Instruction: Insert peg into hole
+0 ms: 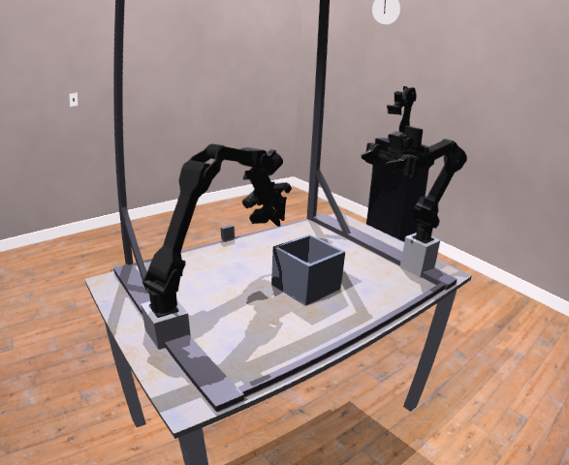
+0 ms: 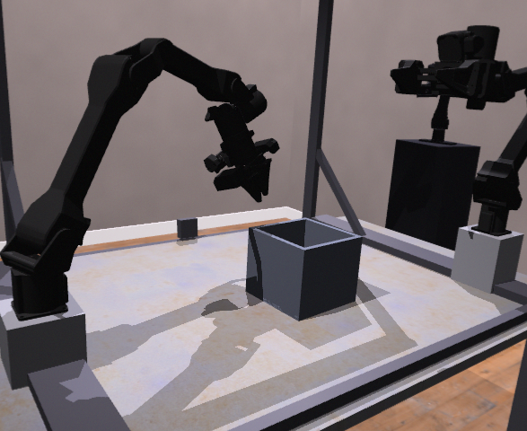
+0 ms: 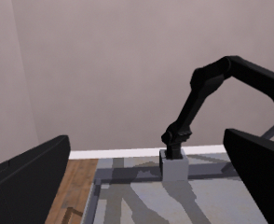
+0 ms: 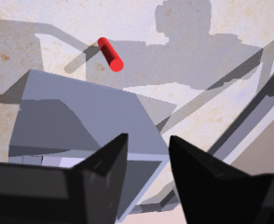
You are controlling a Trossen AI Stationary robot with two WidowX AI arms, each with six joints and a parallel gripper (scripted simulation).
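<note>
Now: the red peg 10 mm behind my right hand, 10 mm to the left of it and 170 mm below it. From my right hand the other things lie so: plate: 130 mm ahead, 50 mm to the left, 160 mm below.
</note>
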